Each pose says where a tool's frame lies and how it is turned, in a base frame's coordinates. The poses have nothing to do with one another.
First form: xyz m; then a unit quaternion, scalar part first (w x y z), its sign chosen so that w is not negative.
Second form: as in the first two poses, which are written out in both.
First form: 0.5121, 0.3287, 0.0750, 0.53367, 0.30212, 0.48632, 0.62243
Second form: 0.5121, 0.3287, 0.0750, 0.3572, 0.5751, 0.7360, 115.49
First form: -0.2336, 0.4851, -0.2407, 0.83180, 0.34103, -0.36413, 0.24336
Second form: -0.2336, 0.4851, -0.2407, 0.6144, -0.6560, 0.4384, 67.43
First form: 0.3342, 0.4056, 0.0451, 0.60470, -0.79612, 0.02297, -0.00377
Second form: 0.3342, 0.4056, 0.0451, -0.9996, 0.0288, -0.0047, 105.59
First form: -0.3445, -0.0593, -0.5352, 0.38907, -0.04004, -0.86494, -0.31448
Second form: -0.3445, -0.0593, -0.5352, -0.0435, -0.9389, -0.3414, 134.21
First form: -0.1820, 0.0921, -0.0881, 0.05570, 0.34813, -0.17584, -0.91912
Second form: -0.1820, 0.0921, -0.0881, 0.3487, -0.1761, -0.9205, 173.61
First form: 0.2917, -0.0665, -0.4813, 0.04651, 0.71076, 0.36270, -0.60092
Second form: 0.2917, -0.0665, -0.4813, 0.7115, 0.3631, -0.6016, 174.67
